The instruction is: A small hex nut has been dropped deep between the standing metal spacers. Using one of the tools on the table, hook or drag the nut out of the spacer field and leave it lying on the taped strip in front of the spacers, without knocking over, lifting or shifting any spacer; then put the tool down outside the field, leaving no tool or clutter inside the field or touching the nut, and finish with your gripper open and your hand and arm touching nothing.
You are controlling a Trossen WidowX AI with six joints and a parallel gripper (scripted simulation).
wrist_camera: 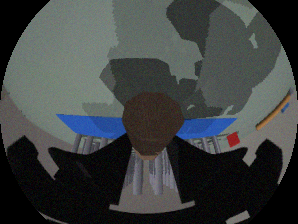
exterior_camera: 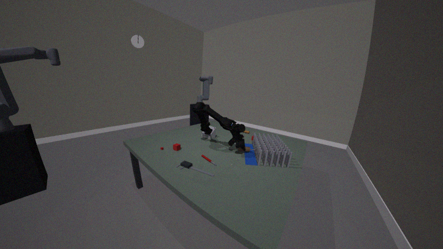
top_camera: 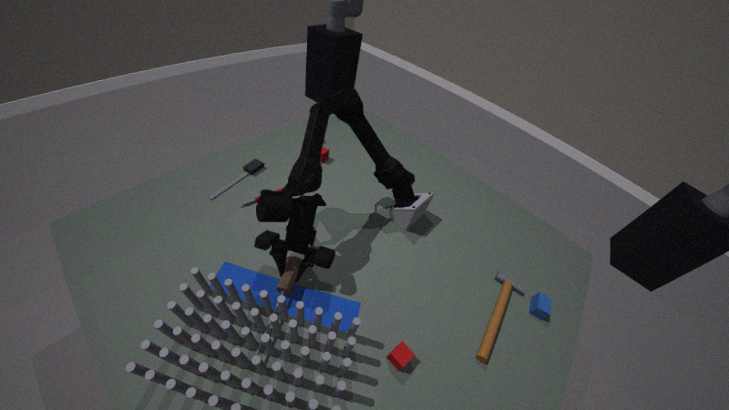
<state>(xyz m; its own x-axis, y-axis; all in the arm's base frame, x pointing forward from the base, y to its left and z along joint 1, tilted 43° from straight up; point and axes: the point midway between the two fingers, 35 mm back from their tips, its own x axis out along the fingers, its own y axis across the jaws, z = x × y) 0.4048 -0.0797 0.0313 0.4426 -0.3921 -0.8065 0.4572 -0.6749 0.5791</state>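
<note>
Right now the blue taped strip is 3 cm ahead of my gripper tip, 2 cm to the left of it and 2 cm below it. From my gripper tip the other things lie so: blue cube: 58 cm to the left, 43 cm behind; red-handled screwdriver: 29 cm to the right, 11 cm behind, 1 cm below; hook tool: 9 cm ahead, 5 cm to the left.
</note>
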